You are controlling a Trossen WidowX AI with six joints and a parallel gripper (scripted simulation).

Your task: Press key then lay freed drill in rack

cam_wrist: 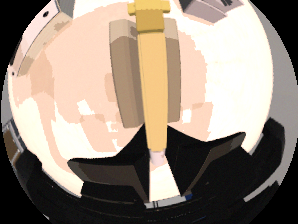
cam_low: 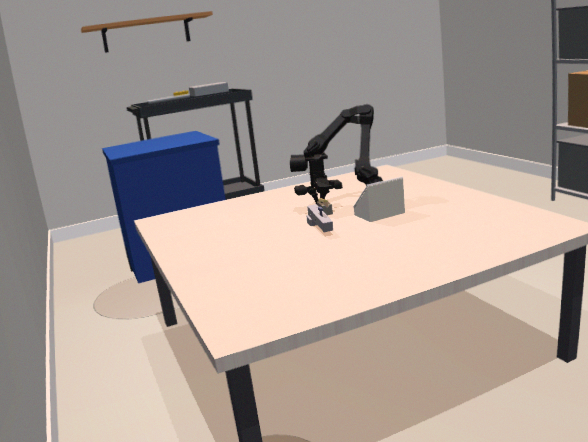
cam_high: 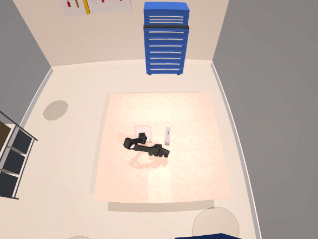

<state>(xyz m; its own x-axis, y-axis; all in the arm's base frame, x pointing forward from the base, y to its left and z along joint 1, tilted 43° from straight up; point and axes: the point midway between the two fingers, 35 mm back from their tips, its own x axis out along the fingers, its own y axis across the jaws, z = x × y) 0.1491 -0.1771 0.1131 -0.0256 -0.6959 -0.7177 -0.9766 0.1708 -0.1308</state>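
My gripper tip is 1 cm short of the yellow drill, 4 cm to the right of it and 4 cm below it. The rest, counted from my gripper tip: dark key 12 cm ahead, 23 cm to the left, 4 cm above.
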